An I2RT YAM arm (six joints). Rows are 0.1 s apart.
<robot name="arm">
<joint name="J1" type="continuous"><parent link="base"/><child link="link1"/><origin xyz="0 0 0.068" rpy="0 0 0"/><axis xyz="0 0 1"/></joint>
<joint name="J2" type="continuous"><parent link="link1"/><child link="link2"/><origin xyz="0.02 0.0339 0.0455" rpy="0 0 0"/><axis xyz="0 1 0"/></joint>
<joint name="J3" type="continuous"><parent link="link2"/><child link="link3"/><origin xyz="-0.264 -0.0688 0" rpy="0 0 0"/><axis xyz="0 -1 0"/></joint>
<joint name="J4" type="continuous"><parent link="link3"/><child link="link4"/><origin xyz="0.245 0.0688 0.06" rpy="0 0 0"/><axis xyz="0 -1 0"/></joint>
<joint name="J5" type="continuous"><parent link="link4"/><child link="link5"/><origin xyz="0.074 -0.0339 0.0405" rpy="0 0 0"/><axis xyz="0 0 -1"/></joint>
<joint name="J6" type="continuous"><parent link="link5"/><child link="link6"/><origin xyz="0.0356 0 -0.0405" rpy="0 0 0"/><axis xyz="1 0 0"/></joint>
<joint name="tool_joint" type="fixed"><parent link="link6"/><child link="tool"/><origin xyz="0 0 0" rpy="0 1.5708 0"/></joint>
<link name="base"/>
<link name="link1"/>
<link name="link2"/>
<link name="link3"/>
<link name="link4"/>
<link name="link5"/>
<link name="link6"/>
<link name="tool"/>
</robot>
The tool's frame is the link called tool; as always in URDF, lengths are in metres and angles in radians. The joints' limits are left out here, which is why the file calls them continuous.
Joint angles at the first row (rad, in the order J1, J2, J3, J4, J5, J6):
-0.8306, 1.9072, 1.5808, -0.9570, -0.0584, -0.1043
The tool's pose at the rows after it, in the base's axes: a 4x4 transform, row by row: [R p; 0 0 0 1], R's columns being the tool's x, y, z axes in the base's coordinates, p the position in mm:
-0.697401, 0.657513, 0.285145, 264.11; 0.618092, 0.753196, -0.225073, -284.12; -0.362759, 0.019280, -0.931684, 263.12; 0, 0, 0, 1
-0.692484, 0.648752, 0.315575, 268.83; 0.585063, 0.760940, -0.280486, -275.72; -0.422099, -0.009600, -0.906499, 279.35; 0, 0, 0, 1
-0.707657, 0.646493, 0.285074, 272.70; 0.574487, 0.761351, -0.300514, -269.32; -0.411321, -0.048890, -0.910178, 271.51; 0, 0, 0, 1
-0.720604, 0.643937, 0.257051, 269.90; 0.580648, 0.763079, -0.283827, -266.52; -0.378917, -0.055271, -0.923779, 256.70; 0, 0, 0, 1
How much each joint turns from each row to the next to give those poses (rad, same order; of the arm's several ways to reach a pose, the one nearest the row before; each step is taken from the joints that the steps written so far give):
0.0034, -0.0431, 0.0396, -0.0026, 0.0009, 0.0091
0.0263, -0.0372, 0.0054, 0.0248, 0.0261, 0.0050
0.0230, -0.0047, -0.0356, 0.0228, 0.0454, 0.0028
0.0009, -0.0010, -0.0540, 0.0186, 0.0081, -0.0040

